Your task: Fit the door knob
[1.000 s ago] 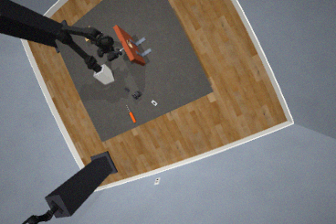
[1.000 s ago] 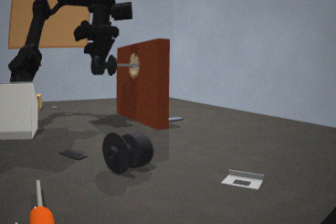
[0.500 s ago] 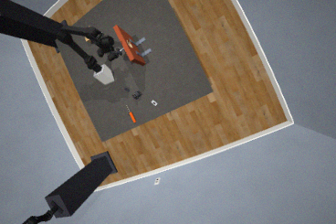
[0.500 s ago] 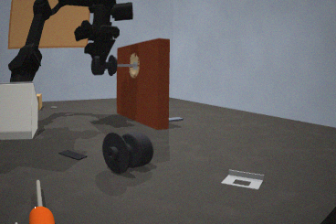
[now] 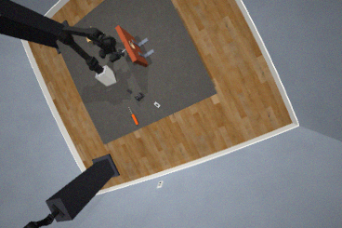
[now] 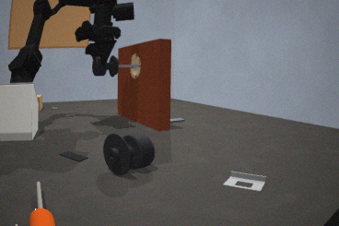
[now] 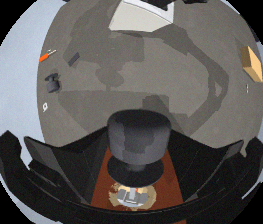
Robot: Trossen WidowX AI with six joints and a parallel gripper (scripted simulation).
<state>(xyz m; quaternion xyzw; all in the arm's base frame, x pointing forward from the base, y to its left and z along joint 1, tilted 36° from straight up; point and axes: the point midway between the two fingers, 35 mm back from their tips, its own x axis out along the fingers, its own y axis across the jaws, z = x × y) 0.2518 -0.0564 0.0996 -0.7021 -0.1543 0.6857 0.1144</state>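
Now: hand 130 mm short of the red-brown wooden door panel and 50 mm above it. The rest, counted from my hand: dark spool-shaped knob 370 mm to the right, 170 mm below, 40 mm behind; then flat dark plate 280 mm to the right, 200 mm below, 120 mm behind; then tan block 390 mm to the left, 250 mm behind, 170 mm below.
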